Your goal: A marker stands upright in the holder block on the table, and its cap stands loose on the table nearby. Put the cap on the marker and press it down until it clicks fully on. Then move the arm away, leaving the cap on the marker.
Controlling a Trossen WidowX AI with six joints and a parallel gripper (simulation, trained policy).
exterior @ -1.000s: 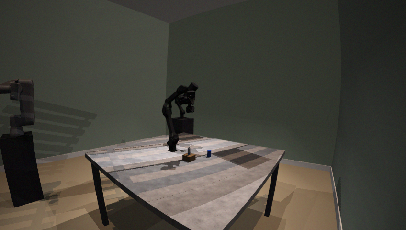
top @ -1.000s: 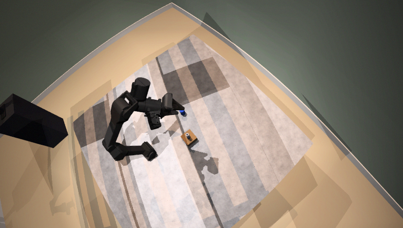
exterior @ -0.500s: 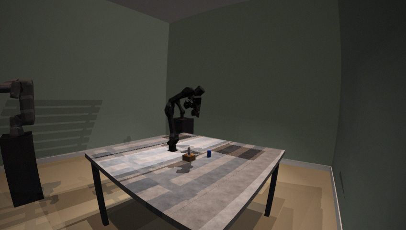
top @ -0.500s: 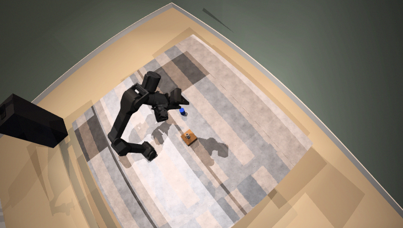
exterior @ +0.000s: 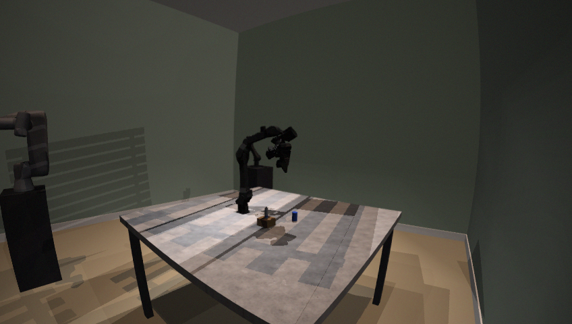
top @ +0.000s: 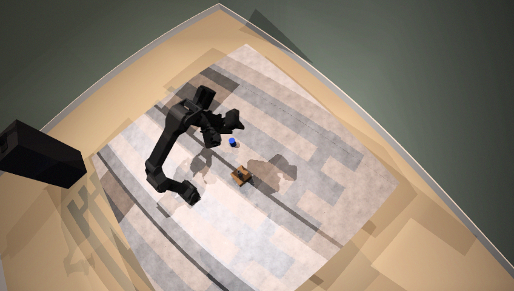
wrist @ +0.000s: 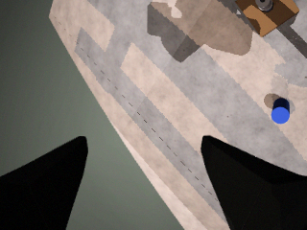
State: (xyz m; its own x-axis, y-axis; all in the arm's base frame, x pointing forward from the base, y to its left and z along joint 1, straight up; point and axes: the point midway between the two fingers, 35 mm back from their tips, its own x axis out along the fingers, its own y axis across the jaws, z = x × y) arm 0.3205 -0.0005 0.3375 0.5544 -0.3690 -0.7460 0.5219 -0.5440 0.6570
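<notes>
My gripper tip is now 29 cm above the blue cap, 11 cm to the right of it and 1 cm past it. Also, from my gripper tip: holder block 29 cm below, 8 cm behind, 6 cm to the right; then grey marker 23 cm below, 8 cm behind, 6 cm to the right.
</notes>
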